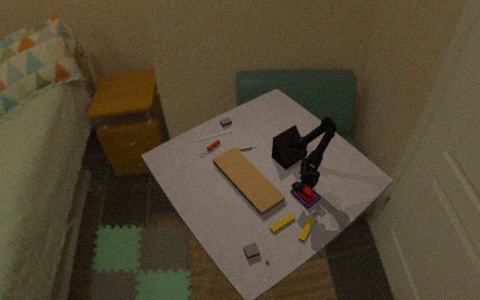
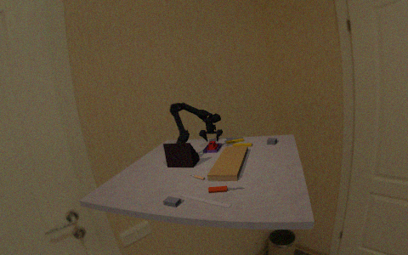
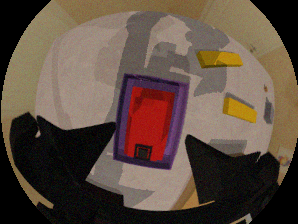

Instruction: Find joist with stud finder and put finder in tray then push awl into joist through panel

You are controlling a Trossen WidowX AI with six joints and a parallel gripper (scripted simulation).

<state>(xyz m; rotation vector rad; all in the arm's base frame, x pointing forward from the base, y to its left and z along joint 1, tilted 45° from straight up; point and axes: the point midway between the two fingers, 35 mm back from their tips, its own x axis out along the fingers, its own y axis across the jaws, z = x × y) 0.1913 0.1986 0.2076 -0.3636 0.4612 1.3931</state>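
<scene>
The red stud finder is 10 mm behind my gripper tip, 20 mm to the right of it and 20 mm below it. Also, from my gripper tip: purple tray 10 mm behind, 60 mm below; then orange-handled tool 200 mm ahead, 720 mm to the right, 50 mm below; then awl 40 mm behind, 530 mm to the right, 60 mm below.
</scene>
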